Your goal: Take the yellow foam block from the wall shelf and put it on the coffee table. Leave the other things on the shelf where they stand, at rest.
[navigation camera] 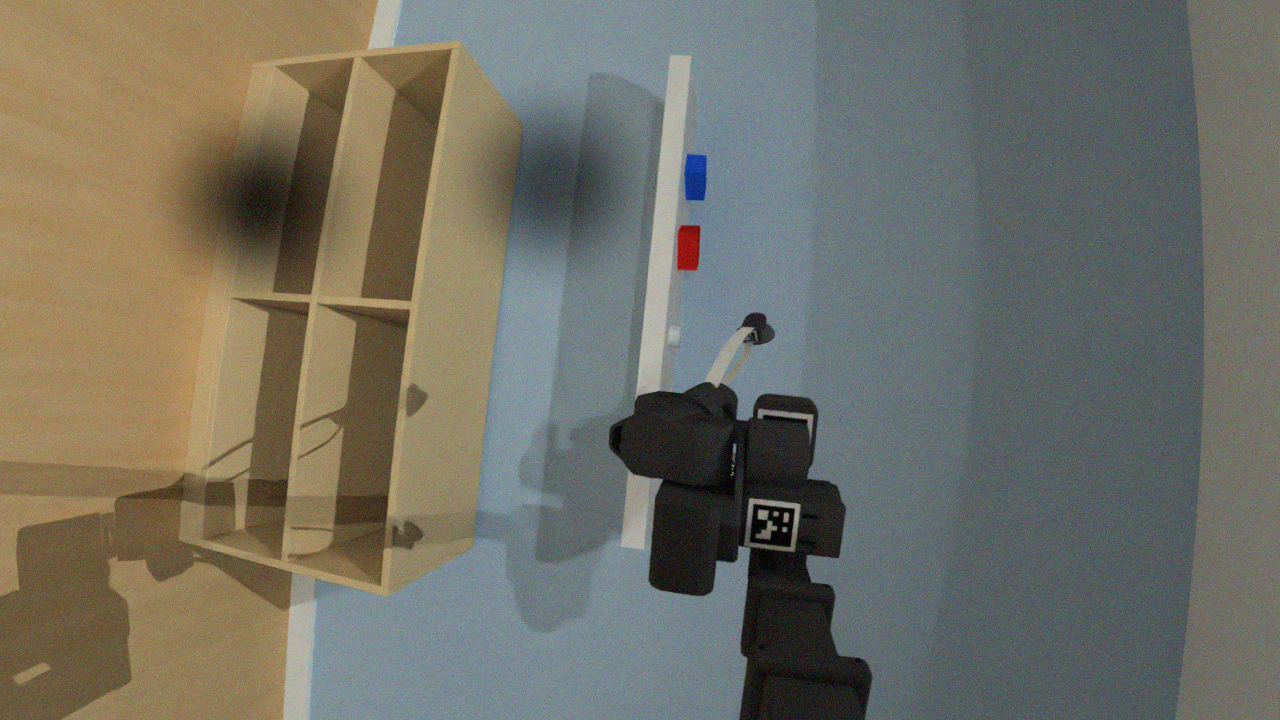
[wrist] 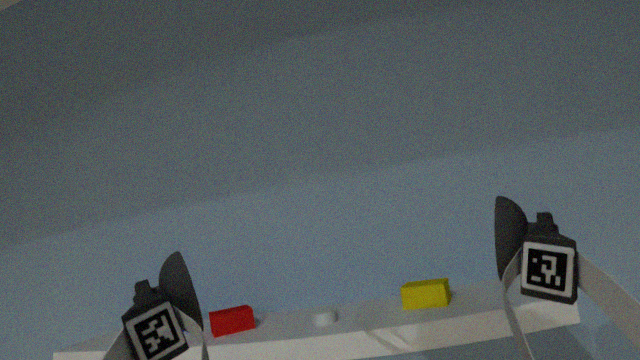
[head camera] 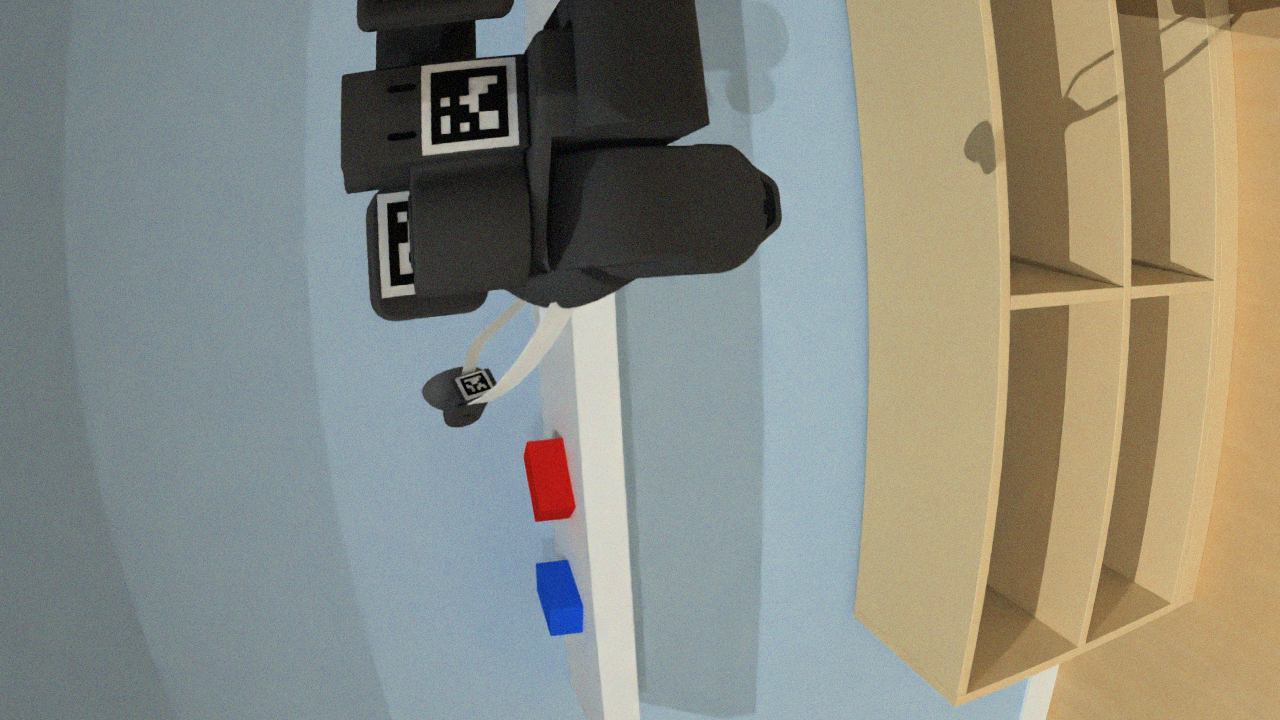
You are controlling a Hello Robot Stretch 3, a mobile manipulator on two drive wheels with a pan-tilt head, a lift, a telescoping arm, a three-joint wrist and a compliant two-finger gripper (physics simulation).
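Places are measured from the robot's base along level axes (x ahead, y left, z up), in centimetres.
Pixels of known places: gripper, fingertip midpoint: (navigation camera: 753, 400).
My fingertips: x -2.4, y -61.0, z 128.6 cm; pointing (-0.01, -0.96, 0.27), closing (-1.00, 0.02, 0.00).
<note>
Ahead of a thing's pixels: the offset from my fingertips to its top centre. "spot": to the spot under its first point.
The yellow foam block (wrist: 425, 295) lies on the white wall shelf {spot: dx +12.5, dy -47.0, dz -19.4 cm} (head camera: 597, 376) (navigation camera: 659, 295) (wrist: 280, 346), toward its right end in the wrist view. It does not show in the head or navigation view, where the dark wrist covers that part of the shelf. My gripper (wrist: 342, 255) is open and empty, its fingers wide apart; the block shows beyond them, nearer the right finger, and not touched. In the head and navigation views one fingertip shows out from the wall above shelf level. The coffee table does not show.
On the shelf stand a red block {dx +26.0, dy -59.8, dz -12.4 cm} (head camera: 548, 480) (navigation camera: 688, 248) (wrist: 232, 321), a blue block {dx +43.7, dy -64.1, dz -12.4 cm} (head camera: 559, 598) (navigation camera: 695, 177) and a small white round thing {dx +4.9, dy -55.1, dz -14.5 cm} (navigation camera: 674, 336) (wrist: 325, 318). A wooden cubby unit {spot: dx +15.7, dy -52.8, dz -67.6 cm} (head camera: 930, 358) (navigation camera: 465, 295) stands below against the blue wall.
</note>
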